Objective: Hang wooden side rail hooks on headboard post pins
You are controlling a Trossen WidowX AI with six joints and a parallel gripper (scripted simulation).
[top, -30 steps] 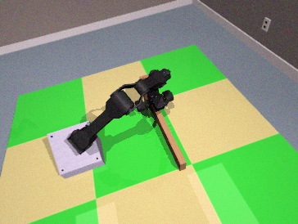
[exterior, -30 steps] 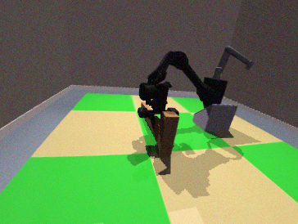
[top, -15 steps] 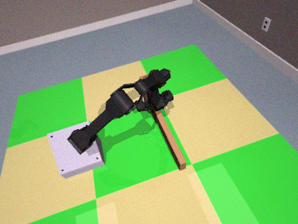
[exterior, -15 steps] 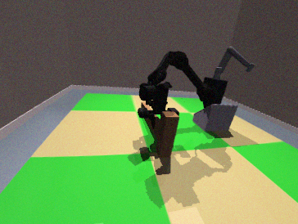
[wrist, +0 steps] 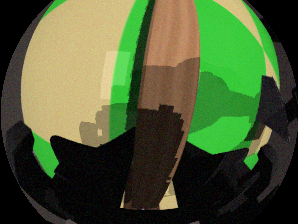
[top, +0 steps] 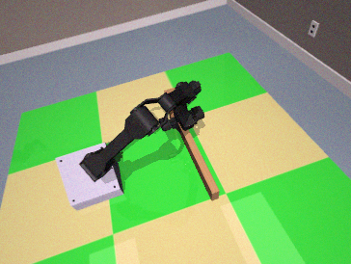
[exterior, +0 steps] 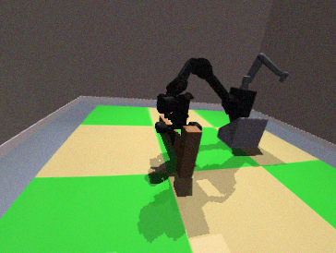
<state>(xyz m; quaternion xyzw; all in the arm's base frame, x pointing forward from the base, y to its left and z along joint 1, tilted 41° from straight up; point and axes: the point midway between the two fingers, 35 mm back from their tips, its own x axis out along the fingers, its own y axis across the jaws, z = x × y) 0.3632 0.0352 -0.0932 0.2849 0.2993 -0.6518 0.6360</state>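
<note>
Right now my gripper tip is 12 cm to the right of the headboard post and 4 cm below it.
</note>
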